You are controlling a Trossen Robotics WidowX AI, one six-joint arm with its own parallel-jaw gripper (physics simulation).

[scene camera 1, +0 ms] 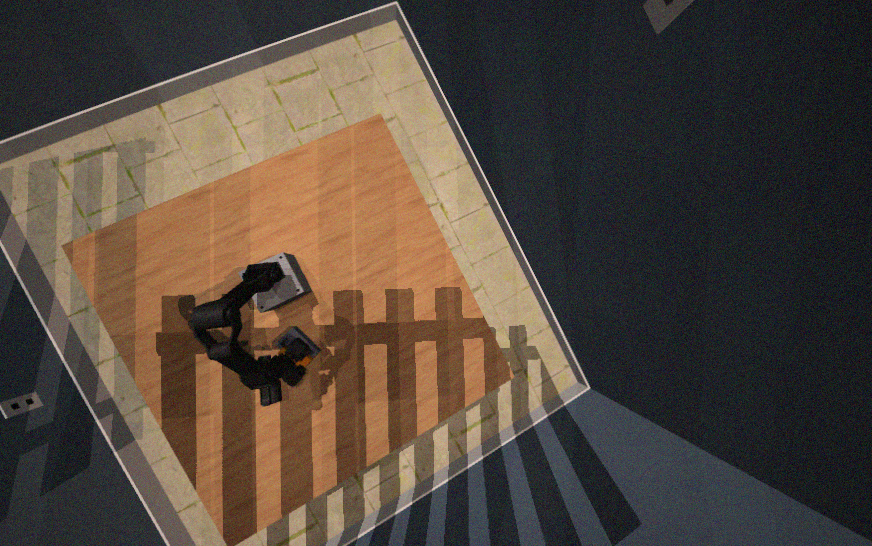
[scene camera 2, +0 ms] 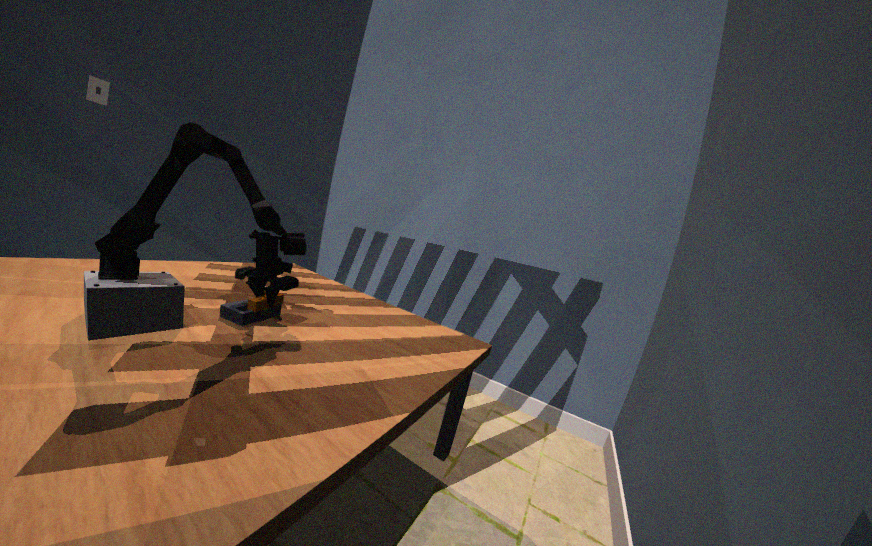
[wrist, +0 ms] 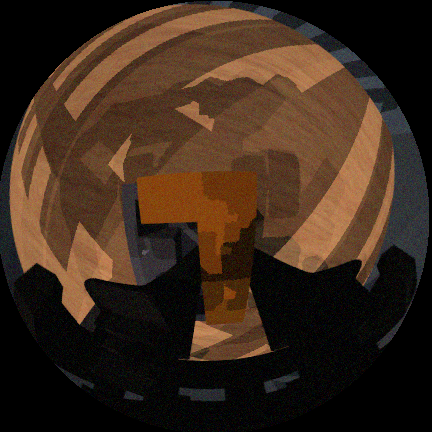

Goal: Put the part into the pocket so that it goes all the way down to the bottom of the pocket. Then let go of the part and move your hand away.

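Places are measured from the arm's base along level axes (x right, y ahead, z up), in metres.
Pixels of known places: gripper, between the fingertips: (scene camera 1: 294, 358) (scene camera 2: 266, 305) (wrist: 221, 249); arm's base, origin of its link: (scene camera 1: 272, 273) (scene camera 2: 117, 276).
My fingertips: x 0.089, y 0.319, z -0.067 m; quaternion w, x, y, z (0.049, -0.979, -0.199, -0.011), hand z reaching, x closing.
For each thing: its top centre in the pictures, then the offset to it from my fingertips. Level surfaces: height alone.
- orange L-shaped part, centre of its top: (wrist: 200, 274) (scene camera 2: 263, 295) (scene camera 1: 294, 357) dx -0.014, dy -0.007, dz +0.029 m
- dark blue-grey block with the pocket, centre of its top: (wrist: 179, 271) (scene camera 2: 252, 304) (scene camera 1: 297, 348) dx -0.024, dy -0.030, dz -0.001 m
- wooden table, height of its surface: dz -0.037 m
The orange L-shaped part (scene camera 1: 303, 362) (scene camera 2: 256, 302) (wrist: 225, 200) is at the dark blue-grey block with the pocket (scene camera 1: 308, 340) (scene camera 2: 235, 315) (wrist: 130, 235), which stands on the table. My gripper (scene camera 1: 294, 357) (scene camera 2: 270, 303) (wrist: 221, 249) points down and is shut on the stem of the part. In scene camera 2 the part shows above the block's rim, over its right portion. In the wrist view the block's left wall and part of the dark pocket show to the left of the stem. The part's underside is hidden; I cannot tell whether any of it is inside the pocket.
The arm's grey base box (scene camera 1: 286, 292) (scene camera 2: 133, 308) stands near the block. The wooden table (scene camera 1: 360, 192) (scene camera 2: 321, 385) has striped shadows across it. Its edge and a dark leg (scene camera 2: 453, 414) show to the right in scene camera 2.
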